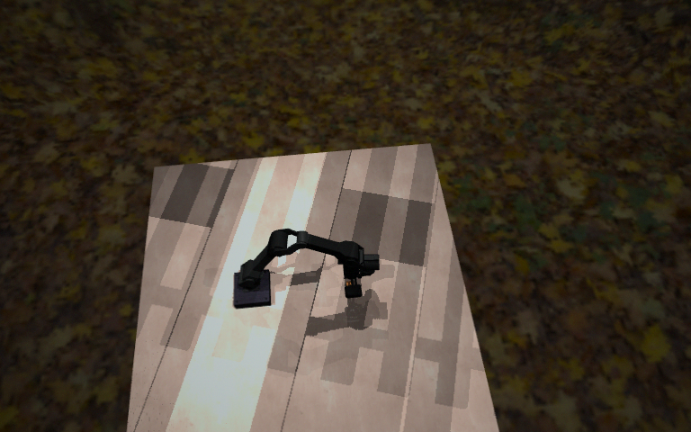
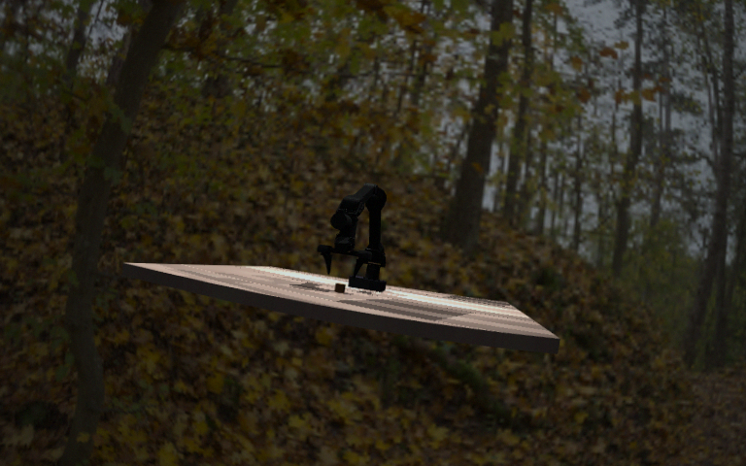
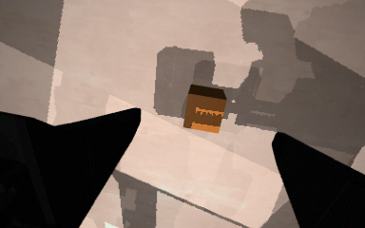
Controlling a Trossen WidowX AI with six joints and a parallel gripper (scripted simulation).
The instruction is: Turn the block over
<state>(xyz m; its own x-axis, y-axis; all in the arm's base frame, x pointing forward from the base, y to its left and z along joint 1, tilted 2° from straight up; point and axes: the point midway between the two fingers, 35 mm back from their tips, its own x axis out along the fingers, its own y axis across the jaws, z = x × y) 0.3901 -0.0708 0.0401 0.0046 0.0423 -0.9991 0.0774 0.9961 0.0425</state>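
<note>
Now: gripper tip 4 cm above the small orange block and 1 cm past it.
</note>
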